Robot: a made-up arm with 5 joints.
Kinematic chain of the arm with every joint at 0, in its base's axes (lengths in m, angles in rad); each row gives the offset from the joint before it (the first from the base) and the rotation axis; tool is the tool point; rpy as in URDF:
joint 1: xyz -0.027 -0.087 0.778 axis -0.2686 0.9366 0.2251
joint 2: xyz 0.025 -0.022 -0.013 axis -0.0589 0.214 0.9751
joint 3: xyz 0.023 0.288 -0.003 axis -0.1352 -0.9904 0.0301
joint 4: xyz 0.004 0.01 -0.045 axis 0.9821 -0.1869 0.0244
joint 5: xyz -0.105 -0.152 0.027 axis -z
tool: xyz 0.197 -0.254 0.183 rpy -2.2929 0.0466 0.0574
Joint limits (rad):
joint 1: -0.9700..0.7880
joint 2: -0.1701..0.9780
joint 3: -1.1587..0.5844
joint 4: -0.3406..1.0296
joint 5: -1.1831..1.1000
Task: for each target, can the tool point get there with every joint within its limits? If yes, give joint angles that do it. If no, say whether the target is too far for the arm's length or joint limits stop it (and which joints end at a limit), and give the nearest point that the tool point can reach.
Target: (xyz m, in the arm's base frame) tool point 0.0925 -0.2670 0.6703
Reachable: yes | joints 0.3908 0.4050 -0.1338 0.4630 0.2105
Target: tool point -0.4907 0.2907 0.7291
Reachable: no: joint limits stop it (at a limit: joint 1, joint 2, joint 3, joint 4, joint 5) | nearest point -0.2896 0.1826 0.6565 | short by 0.240 m
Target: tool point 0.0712 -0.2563 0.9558
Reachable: yes | joints 0.0261 0.4464 -0.1632 -0.0608 0.5761
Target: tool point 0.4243 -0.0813 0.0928
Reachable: no: joint limits stop it (at a limit: joint 2, joint 4, joint 5) | nearest point 0.2056 -0.0966 0.4273 | short by 0.400 m
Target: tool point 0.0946 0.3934 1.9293
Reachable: no: too far | nearest point 0.0193 0.0589 1.1652 | short by 0.838 m
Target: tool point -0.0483 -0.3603 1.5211
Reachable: no: joint limits stop it (at a limit: joint 2, joint 4, joint 5) | nearest point -0.0329 -0.2263 1.1168 | short by 0.426 m
